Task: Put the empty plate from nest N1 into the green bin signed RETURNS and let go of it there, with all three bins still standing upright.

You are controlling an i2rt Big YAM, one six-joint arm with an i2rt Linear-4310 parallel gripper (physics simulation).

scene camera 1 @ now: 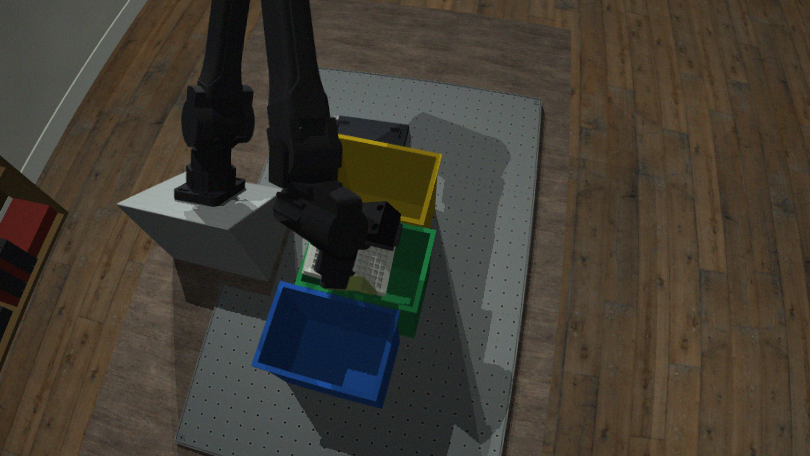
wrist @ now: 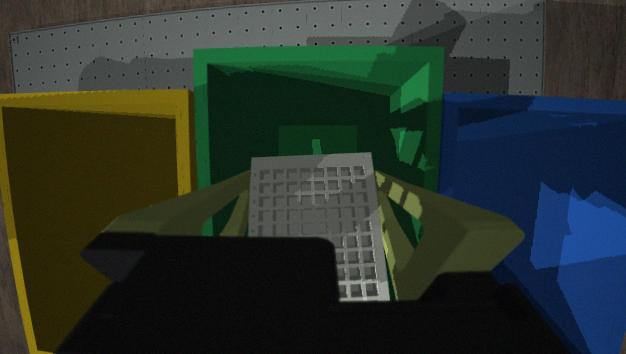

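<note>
The white plate, with a grid of square wells, is between the olive fingers of my gripper, which is shut on its two sides. The plate is over the opening of the green bin, within its side walls in the wrist view; how deep it sits against the rim I cannot tell. The yellow bin and the blue bin stand upright on either side of the green one, which is upright too. The RETURNS sign and nest N1 cannot be made out.
A grey perforated board lies under the bins. A dark box stands beyond the yellow bin. A pale block carries the arm's base at the left. A shelf with red and black items is at the far left.
</note>
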